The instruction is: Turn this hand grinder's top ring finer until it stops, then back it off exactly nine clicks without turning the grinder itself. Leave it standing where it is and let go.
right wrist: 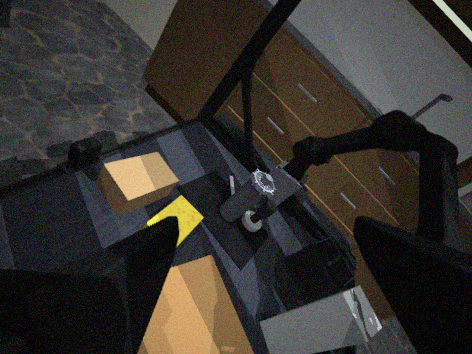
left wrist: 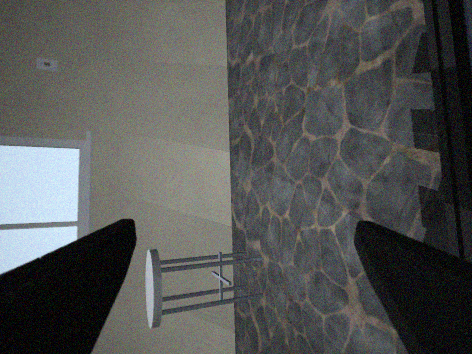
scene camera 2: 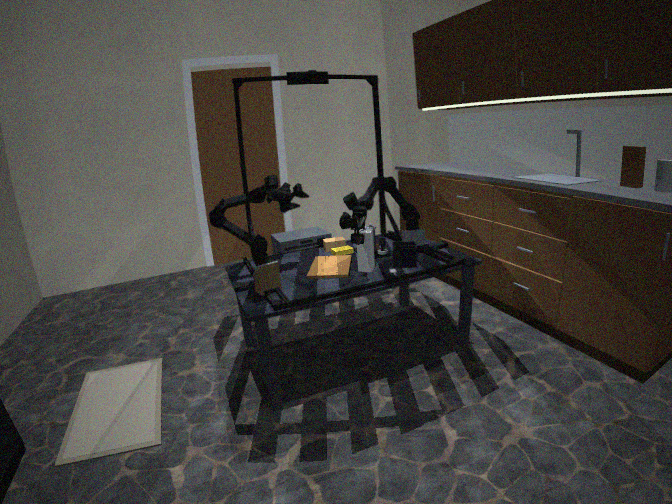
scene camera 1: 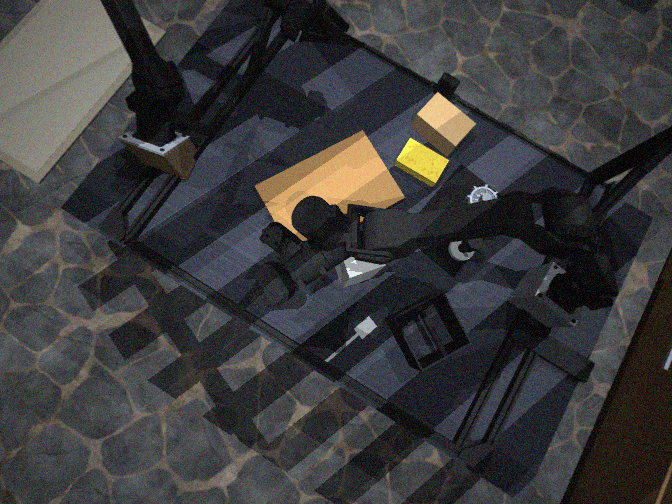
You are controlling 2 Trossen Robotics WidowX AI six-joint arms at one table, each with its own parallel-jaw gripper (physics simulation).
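Places are measured from the left arm's base along level axes (x back, y right, z up), in metres.
Where they show: left gripper, fingertip midpoint: (left wrist: 246, 230) (scene camera 2: 358, 236) (scene camera 1: 249, 300); right gripper, fingertip midpoint: (right wrist: 266, 225) (scene camera 2: 304, 201) (scene camera 1: 348, 35); left arm's base at its link origin: (right wrist: 293, 172) (scene camera 2: 413, 229) (scene camera 1: 564, 293); right arm's base at its link origin: (scene camera 2: 265, 267) (scene camera 1: 155, 136).
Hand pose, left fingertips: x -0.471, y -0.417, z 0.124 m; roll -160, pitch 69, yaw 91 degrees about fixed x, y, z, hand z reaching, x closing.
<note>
Things, the pixels of their top centre, and the offset from my left fingertips. "spot": a spot on its surface instead.
- hand grinder at its top centre: (scene camera 1: 487, 197) (right wrist: 269, 177) (scene camera 2: 369, 224) dx +0.216, dy +0.451, dz -0.067 m
- dark mat at a spot on its surface: (right wrist: 200, 189) spot: dx +0.195, dy +0.541, dz -0.227 m
- white ring-shaped item at its top centre: (scene camera 1: 475, 241) (right wrist: 272, 205) (scene camera 2: 382, 237) dx +0.264, dy +0.394, dz -0.137 m
- yellow sponge at its top centre: (right wrist: 177, 219) (scene camera 1: 422, 160) (scene camera 2: 342, 248) dx +0.060, dy +0.503, dz -0.199 m
- tan block at its top centre: (right wrist: 144, 173) (scene camera 1: 446, 118) (scene camera 2: 333, 239) dx +0.042, dy +0.608, dz -0.169 m
- tan board at its top centre: (scene camera 1: 330, 191) (scene camera 2: 330, 264) dx -0.063, dy +0.301, dz -0.214 m
- tall grey box at its top centre: (scene camera 1: 361, 253) (right wrist: 362, 310) (scene camera 2: 364, 230) dx +0.093, dy +0.190, dz -0.029 m
- black bin at its top centre: (scene camera 1: 432, 330) (right wrist: 333, 261) (scene camera 2: 404, 244) dx +0.301, dy +0.182, dz -0.129 m
- white-headed tool at its top centre: (scene camera 1: 349, 341) dx +0.193, dy +0.060, dz -0.227 m
The hand grinder (right wrist: 236, 205) looks like a dark upright cylinder on a dark mat (right wrist: 200, 189) in the right wrist view. Its pale notched top ring (right wrist: 256, 182) (scene camera 1: 482, 188) shows; in scene camera 1 the left arm covers much of the body. My left gripper (scene camera 1: 265, 259) (scene camera 2: 350, 228) (left wrist: 246, 230) is open and empty, above the table near the tan board, well away from the grinder, facing a wall and floor. My right gripper (scene camera 2: 303, 200) (right wrist: 266, 225) is open and empty, raised high, with the grinder beyond its fingers. Ring markings are too small to read.
A white ring-shaped item (right wrist: 249, 227) (scene camera 1: 454, 251) with a dark knob stands beside the grinder. A yellow sponge (scene camera 1: 422, 161), tan block (scene camera 1: 445, 122) and tan board (scene camera 1: 347, 162) lie nearby. A tall grey box (scene camera 2: 366, 254), black bin (scene camera 1: 458, 339) and white-headed tool (scene camera 1: 365, 326) are also on the table.
</note>
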